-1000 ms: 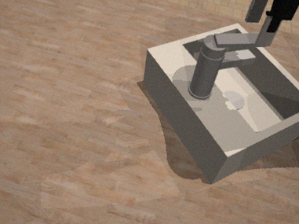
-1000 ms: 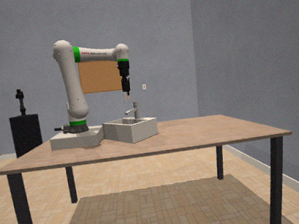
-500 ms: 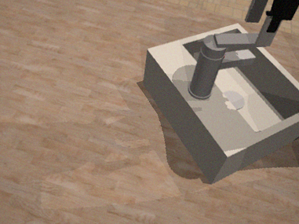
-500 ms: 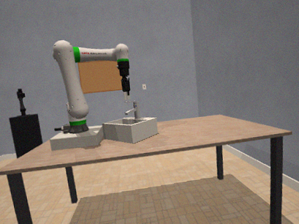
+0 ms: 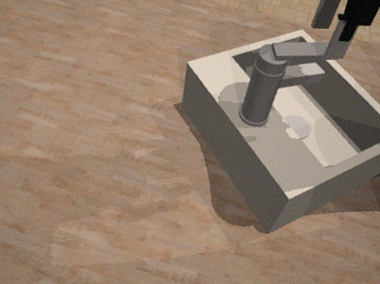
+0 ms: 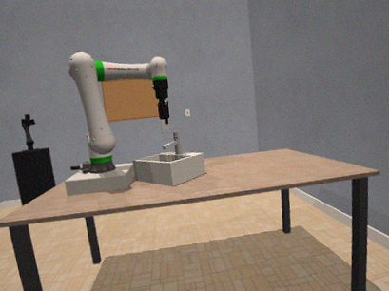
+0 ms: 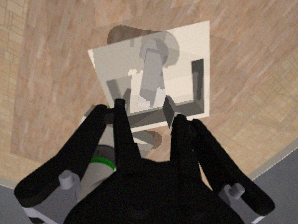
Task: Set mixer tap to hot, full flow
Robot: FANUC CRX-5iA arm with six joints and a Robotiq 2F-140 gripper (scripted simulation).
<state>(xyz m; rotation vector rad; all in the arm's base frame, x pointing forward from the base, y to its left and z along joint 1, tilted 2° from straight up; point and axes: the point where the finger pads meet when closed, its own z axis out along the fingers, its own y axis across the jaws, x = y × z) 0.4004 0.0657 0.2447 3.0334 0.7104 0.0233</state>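
My hand is 5 cm above the flat lever, 2 cm short of it and 1 cm to the right of it. The rest, counted from my hand: sink basin (29 cm below, 6 cm to the right, 1 cm behind); then grey mixer tap (10 cm below, 5 cm ahead, 2 cm to the left).
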